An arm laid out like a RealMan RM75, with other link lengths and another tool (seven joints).
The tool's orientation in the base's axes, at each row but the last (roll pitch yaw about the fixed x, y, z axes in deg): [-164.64 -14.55 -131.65]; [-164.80 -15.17 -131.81]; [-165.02 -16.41 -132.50]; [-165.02 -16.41 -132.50]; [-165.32 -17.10 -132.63]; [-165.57 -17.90 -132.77]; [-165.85 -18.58 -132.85]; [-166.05 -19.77 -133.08]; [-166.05 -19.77 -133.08]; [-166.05 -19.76 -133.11]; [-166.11 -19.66 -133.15]
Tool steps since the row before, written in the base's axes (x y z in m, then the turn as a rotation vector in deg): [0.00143 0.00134 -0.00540 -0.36 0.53 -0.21]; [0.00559 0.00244 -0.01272 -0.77 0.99 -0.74]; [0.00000 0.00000 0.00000 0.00 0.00 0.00]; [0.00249 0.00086 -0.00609 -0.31 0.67 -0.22]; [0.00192 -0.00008 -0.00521 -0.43 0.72 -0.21]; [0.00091 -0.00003 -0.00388 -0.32 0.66 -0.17]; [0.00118 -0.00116 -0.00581 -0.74 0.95 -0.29]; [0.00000 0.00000 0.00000 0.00 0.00 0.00]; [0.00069 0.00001 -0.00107 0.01 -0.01 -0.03]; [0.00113 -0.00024 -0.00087 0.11 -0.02 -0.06]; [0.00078 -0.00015 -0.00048 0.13 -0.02 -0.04]
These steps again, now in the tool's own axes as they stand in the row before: [-0.00325 0.00108 0.00461 -0.20 0.64 -0.01]; [-0.00868 0.00039 0.01111 -0.41 1.36 0.31]; [0.00000 0.00000 0.00000 0.00 0.00 0.00]; [-0.00394 0.00013 0.00534 -0.34 0.69 -0.05]; [-0.00272 -0.00025 0.00484 -0.29 0.81 -0.08]; [-0.00176 0.00021 0.00357 -0.31 0.68 -0.09]; [-0.00181 -0.00025 0.00576 -0.28 1.20 -0.08]; [0.00000 0.00000 0.00000 0.00 0.00 0.00]; [-0.00081 -0.00028 0.00094 -0.01 -0.01 0.03]; [-0.00086 -0.00081 0.00084 -0.08 -0.08 0.06]; [-0.00056 -0.00058 0.00046 -0.08 -0.10 0.04]
